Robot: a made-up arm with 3 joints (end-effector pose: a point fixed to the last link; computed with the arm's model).
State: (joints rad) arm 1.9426 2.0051 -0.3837
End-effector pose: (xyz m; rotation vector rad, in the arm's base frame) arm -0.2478 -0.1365 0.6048 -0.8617 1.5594 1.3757
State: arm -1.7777 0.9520 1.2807
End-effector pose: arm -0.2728 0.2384 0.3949 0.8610 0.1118 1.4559
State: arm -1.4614 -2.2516 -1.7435
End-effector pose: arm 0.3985 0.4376 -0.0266 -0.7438 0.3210 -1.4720
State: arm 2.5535 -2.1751 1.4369
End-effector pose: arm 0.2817 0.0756 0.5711 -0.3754 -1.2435 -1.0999
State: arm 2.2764 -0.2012 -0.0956
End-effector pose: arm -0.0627 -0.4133 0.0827 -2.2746 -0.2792 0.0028
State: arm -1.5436 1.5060 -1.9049
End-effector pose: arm -0.3639 0.4664 -0.0404 -2.0700 2.0945 0.3892
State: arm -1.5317 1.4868 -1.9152
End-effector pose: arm -0.3664 0.4652 -0.0379 -2.0737 2.1076 0.4089
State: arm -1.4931 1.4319 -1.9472
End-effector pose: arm -0.3726 0.4618 -0.0321 -2.0816 2.1486 0.4632
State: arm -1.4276 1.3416 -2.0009
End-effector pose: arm -0.3794 0.4582 -0.0229 -2.0822 2.2238 0.5512
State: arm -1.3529 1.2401 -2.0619
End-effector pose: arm -0.3821 0.4575 -0.0130 2.0256 -2.2772 -0.6356
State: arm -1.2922 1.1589 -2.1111
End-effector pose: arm -0.3804 0.4595 -0.0062 1.9235 -2.2758 -0.6822
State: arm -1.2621 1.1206 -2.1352
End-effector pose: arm -0.3783 0.4610 -0.0039 1.8729 -2.2780 -0.7010
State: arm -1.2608 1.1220 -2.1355
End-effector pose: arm -0.3783 0.4606 -0.0050 1.8738 -2.2785 -0.6986
